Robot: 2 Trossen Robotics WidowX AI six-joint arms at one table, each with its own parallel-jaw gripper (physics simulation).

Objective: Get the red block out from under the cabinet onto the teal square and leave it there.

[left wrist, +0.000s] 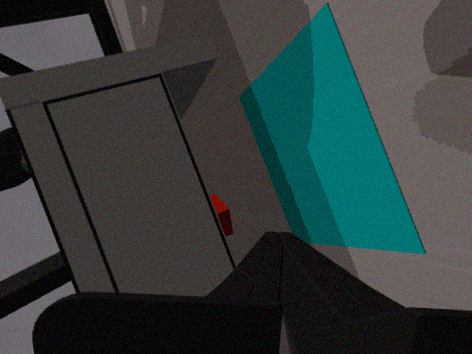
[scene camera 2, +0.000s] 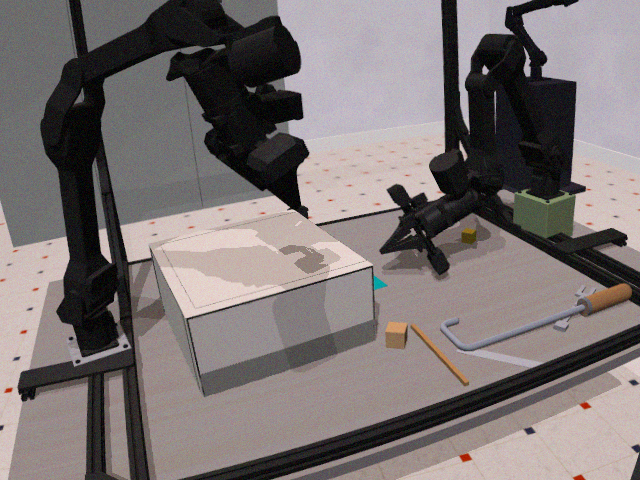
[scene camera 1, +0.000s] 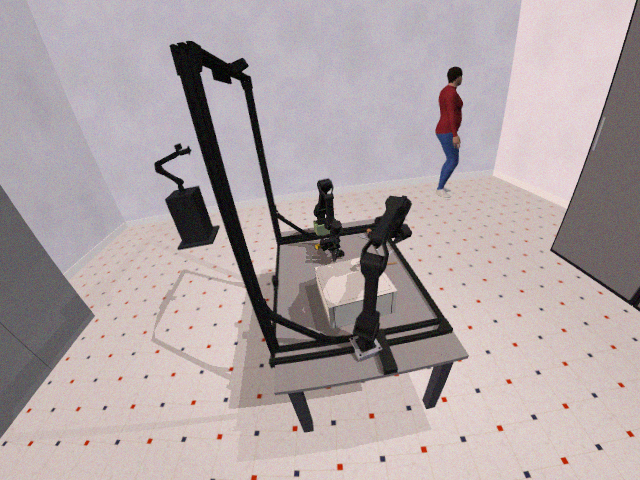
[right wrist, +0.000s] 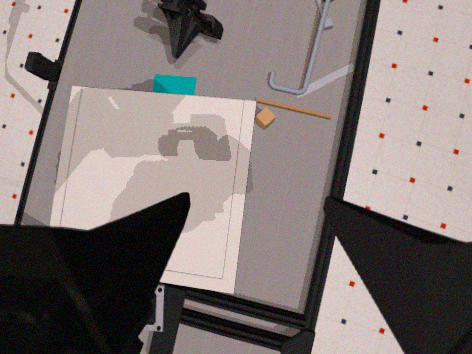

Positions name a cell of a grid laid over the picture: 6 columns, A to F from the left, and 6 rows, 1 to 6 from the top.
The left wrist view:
my left gripper: D5
teal square: D2
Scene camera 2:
my left gripper: D4
my right gripper: C3
hooked tool: F4
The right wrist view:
my left gripper: C1
my right gripper: D4
teal square: C2
